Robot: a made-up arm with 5 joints. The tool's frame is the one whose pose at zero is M.
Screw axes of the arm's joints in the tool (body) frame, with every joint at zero. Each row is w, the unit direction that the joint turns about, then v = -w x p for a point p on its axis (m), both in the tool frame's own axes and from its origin. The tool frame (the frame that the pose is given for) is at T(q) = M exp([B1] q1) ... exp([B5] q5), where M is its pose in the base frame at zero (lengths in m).
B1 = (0, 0, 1, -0.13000, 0.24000, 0.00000)
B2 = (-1, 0, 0, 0.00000, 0.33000, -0.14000)
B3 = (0, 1, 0, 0.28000, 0.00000, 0.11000)
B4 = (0, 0, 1, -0.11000, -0.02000, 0.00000)
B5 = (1, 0, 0, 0.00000, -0.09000, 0.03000)
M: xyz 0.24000 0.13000 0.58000 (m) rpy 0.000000 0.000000 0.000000 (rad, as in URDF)
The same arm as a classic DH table. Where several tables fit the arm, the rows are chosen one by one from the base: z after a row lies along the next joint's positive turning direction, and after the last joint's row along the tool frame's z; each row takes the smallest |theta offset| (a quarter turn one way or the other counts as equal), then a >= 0, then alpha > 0; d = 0 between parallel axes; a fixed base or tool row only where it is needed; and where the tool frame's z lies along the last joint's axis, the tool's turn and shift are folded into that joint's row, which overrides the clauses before.
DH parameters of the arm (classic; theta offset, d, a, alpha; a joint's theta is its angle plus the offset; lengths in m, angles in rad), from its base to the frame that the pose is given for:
joint 1: -1.5708 0.2500 0.0100 1.5708
joint 2: 1.5708 -0.3500 0.0500 -1.5708
joint 3: -1.5708 0.0300 0.0900 -1.5708
joint 4: -1.5708 0.1900 0.0800 1.5708
joint 5: 0.0000 -0.0200 0.0300 -1.5708
tool (fixed): -1.5708 0.0900 0.0000 0.0000

